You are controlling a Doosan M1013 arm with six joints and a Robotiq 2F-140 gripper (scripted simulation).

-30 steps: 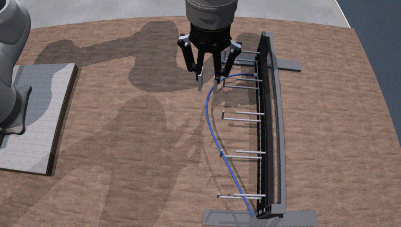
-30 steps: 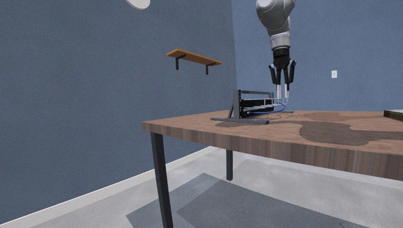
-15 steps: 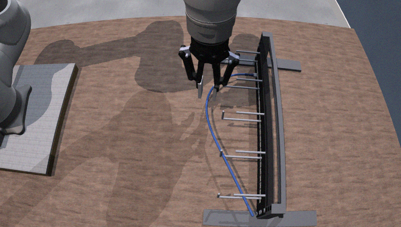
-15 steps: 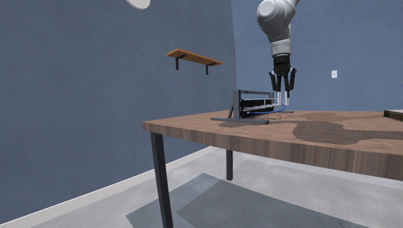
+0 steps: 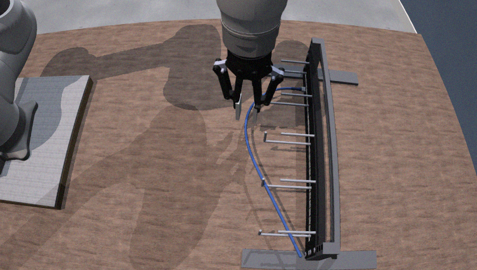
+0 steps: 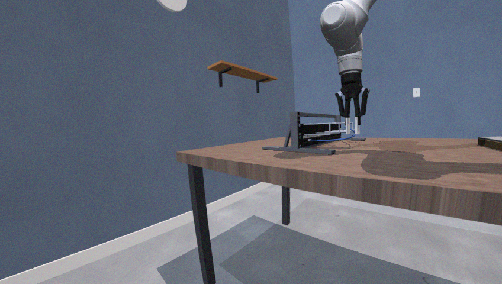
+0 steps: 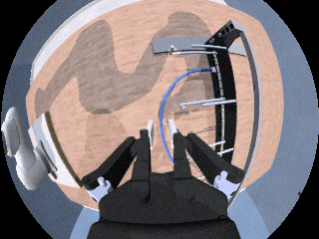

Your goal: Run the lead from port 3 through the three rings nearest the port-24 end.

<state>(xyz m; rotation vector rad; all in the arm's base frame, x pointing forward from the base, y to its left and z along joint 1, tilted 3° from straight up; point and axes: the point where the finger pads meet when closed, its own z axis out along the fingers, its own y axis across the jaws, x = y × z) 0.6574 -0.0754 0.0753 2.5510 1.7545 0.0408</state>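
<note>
Right now my hand is 140 mm short of the rack, 100 mm to the left of it and 20 mm above it.
</note>
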